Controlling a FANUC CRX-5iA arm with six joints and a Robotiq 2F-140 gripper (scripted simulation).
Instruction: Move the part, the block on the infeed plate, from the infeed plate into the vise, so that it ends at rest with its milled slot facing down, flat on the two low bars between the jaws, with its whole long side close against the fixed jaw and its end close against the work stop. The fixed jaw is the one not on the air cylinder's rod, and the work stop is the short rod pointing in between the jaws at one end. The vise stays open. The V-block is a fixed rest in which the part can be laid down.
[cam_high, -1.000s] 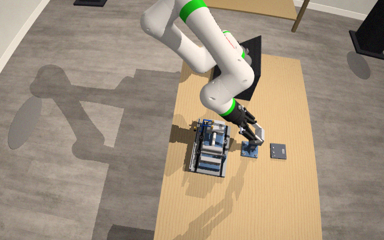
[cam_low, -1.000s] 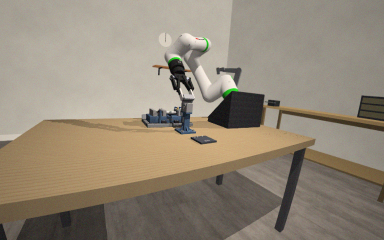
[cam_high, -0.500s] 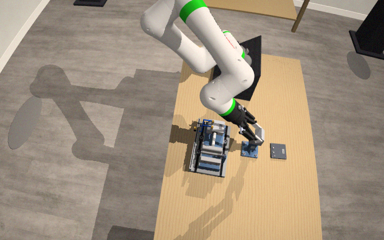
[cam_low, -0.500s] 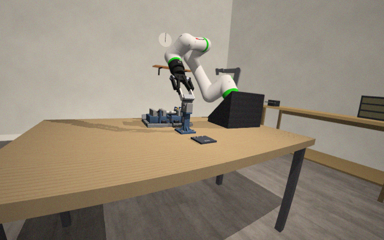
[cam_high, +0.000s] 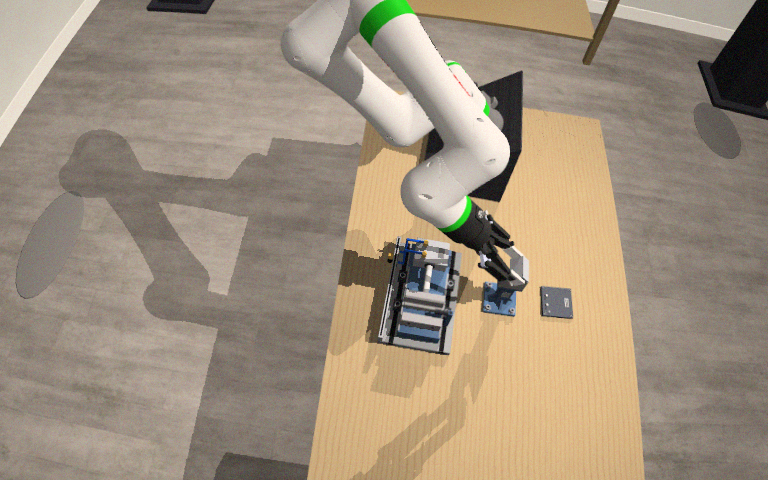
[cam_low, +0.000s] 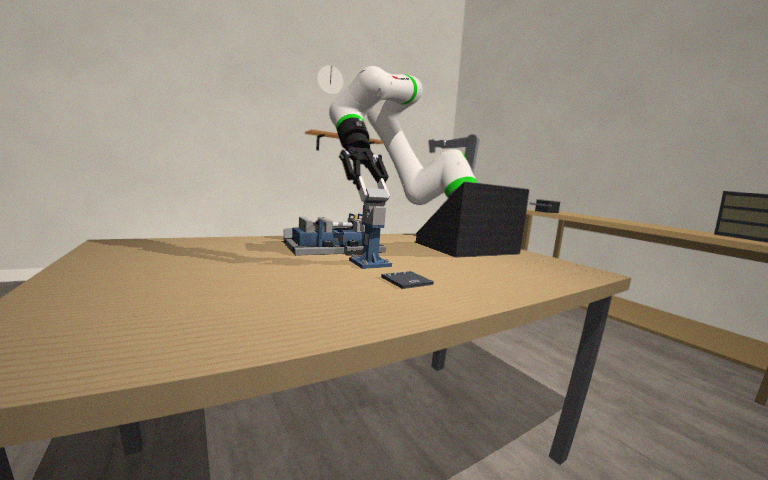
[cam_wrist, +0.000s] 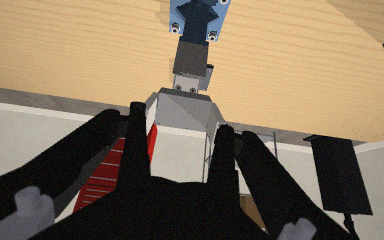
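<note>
Right now my hand is 20 mm to the right of the part and 20 mm above it. The rest, counted from my hand: white cylinder rod: 10 mm ahead, 200 mm to the right, 130 mm below; V-block post: 20 mm to the left, 150 mm below; work stop: 100 mm ahead, 150 mm to the right, 110 mm below.
</note>
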